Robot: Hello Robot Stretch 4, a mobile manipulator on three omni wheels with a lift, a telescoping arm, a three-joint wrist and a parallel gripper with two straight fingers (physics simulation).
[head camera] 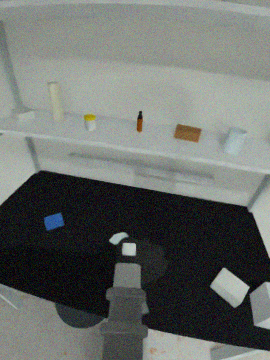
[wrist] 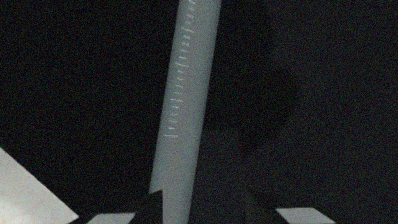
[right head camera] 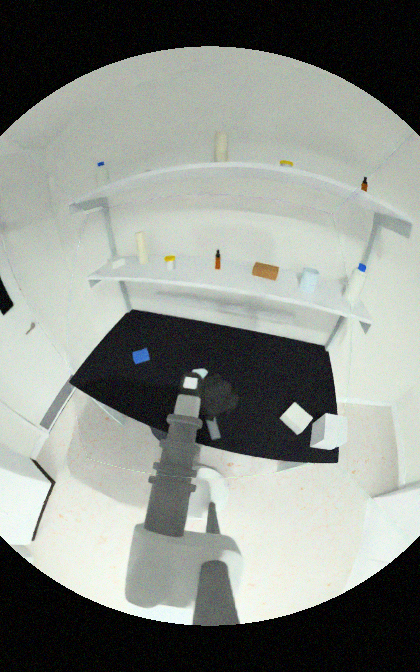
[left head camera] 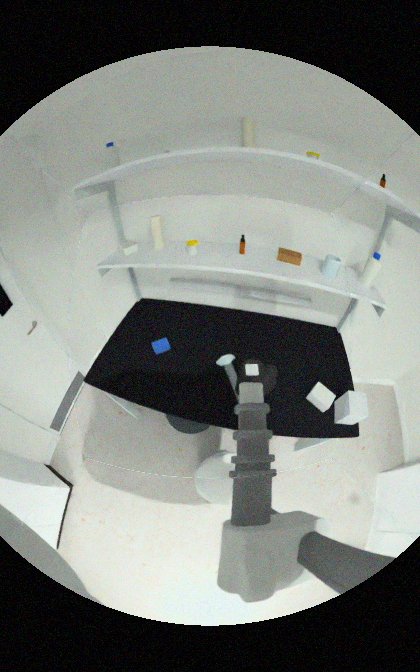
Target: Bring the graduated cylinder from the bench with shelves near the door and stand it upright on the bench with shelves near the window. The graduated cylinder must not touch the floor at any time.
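Places are measured from the robot's base along level axes (x back, y left, z down), in centimetres.
Pixels of known places: gripper, between the fingertips: [head camera: 145,284] [wrist: 203,206].
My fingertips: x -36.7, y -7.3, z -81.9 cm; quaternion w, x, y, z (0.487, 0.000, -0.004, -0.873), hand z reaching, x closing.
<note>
Ahead of a thing's pixels: the offset from my fingertips to its middle. Level surfaces: height alone.
The graduated cylinder @[dx -7.2, dy +6.0, dz +5.2 cm] [head camera: 118,238] [left head camera: 231,376] [right head camera: 213,429] [wrist: 185,100] lies on its side on the black bench top @[dz +8.4 cm] [head camera: 165,210] [left head camera: 280,325] [right head camera: 260,350], its pale hexagonal foot toward the back. The arm hides part of it in the head views. My gripper [wrist: 203,206] is open above it. In the wrist view the lower end of the tube shows between the fingertips, close to the left finger and apart from the right one. The fingers are hidden under the wrist in the head views.
A blue box @[dx -31.3, dy +47.6, dz +6.4 cm] [head camera: 54,221] lies on the bench at the left, and two white boxes @[dx -2.0, dy -35.8, dz +5.5 cm] [head camera: 230,287] [left head camera: 351,407] are at the right. Shelves [left head camera: 225,265] with bottles, jars and a brown block [left head camera: 289,256] are above. A door [left head camera: 22,360] is at the left, and a round stool [left head camera: 187,424] is under the front edge.
</note>
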